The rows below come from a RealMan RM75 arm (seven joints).
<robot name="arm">
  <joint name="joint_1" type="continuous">
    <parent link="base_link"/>
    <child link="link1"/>
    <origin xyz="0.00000 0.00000 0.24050" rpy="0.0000 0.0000 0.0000"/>
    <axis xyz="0 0 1"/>
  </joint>
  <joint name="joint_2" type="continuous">
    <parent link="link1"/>
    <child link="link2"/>
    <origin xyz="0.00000 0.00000 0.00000" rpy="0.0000 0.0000 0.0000"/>
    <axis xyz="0 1 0"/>
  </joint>
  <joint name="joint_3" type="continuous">
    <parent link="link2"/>
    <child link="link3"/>
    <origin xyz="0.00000 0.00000 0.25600" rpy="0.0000 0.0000 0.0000"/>
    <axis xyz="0 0 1"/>
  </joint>
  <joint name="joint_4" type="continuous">
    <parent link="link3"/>
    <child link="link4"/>
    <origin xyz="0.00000 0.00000 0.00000" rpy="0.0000 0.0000 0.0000"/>
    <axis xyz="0 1 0"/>
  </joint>
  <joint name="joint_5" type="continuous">
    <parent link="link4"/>
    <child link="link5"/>
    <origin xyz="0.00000 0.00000 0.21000" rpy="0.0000 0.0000 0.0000"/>
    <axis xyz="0 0 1"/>
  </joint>
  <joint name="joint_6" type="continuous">
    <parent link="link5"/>
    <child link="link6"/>
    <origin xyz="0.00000 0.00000 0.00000" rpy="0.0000 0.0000 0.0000"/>
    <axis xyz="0 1 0"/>
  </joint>
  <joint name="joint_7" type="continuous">
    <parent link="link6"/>
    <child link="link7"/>
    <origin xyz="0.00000 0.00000 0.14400" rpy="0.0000 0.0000 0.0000"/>
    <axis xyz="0 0 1"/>
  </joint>
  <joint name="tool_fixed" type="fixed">
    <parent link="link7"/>
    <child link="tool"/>
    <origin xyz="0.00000 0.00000 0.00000" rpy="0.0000 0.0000 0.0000"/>
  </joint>
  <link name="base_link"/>
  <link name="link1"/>
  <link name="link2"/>
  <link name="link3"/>
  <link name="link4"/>
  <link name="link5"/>
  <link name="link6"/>
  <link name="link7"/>
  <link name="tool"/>
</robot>
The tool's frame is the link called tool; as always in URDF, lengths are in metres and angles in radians. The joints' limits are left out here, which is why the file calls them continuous.
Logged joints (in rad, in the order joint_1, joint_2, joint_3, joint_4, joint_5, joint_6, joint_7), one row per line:
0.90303, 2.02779, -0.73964, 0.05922, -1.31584, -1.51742, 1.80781
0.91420, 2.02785, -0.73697, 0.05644, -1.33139, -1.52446, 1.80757
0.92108, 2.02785, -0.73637, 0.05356, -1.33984, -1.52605, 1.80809
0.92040, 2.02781, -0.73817, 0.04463, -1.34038, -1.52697, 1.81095
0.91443, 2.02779, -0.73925, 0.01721, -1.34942, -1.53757, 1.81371
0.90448, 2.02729, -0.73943, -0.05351, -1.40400, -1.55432, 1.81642
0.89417, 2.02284, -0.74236, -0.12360, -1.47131, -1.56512, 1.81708
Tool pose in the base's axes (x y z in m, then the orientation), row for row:
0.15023, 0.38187, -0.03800, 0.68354, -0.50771, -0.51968, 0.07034
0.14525, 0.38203, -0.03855, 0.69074, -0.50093, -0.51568, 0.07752
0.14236, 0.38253, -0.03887, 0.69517, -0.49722, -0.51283, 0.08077
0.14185, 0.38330, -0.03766, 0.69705, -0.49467, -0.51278, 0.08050
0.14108, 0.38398, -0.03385, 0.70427, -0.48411, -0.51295, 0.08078
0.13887, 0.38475, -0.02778, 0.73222, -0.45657, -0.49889, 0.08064
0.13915, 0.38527, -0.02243, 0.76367, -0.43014, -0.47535, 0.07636
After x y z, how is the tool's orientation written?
As a quaternion, x y z w.
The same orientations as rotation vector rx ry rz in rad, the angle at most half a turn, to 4 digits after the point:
2.0562, -1.5273, -1.5633
2.0691, -1.5005, -1.5447
2.0783, -1.4865, -1.5332
2.0843, -1.4791, -1.5333
2.1055, -1.4473, -1.5335
2.1892, -1.3651, -1.4916
2.2891, -1.2893, -1.4248

